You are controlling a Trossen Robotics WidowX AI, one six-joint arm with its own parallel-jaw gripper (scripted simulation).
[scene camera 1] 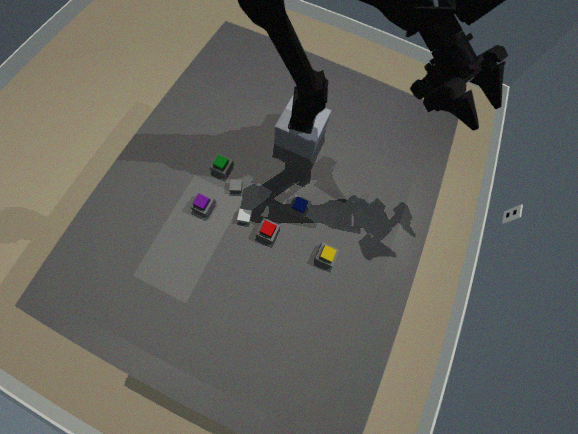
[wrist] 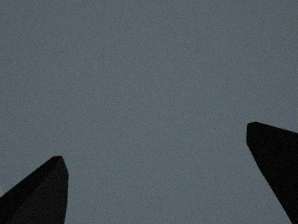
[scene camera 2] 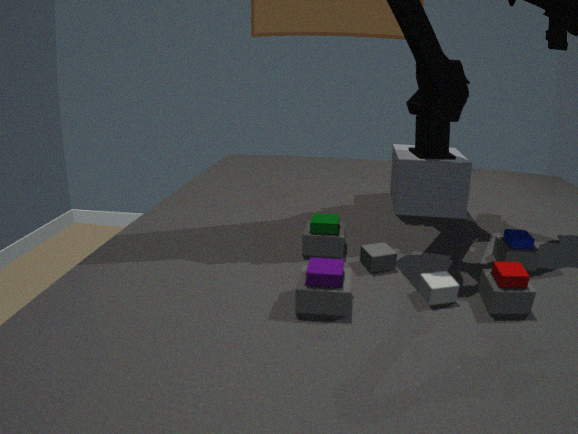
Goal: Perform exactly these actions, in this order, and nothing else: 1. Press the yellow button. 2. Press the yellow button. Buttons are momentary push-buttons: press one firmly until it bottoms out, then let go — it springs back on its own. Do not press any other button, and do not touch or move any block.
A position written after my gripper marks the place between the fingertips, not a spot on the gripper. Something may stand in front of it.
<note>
My gripper [scene camera 1: 487, 118] is open and holds nothing. Further things: a red button [scene camera 2: 507, 274] and a purple button [scene camera 2: 321, 272].
My gripper shows as well in the wrist view [wrist: 158, 150].
</note>
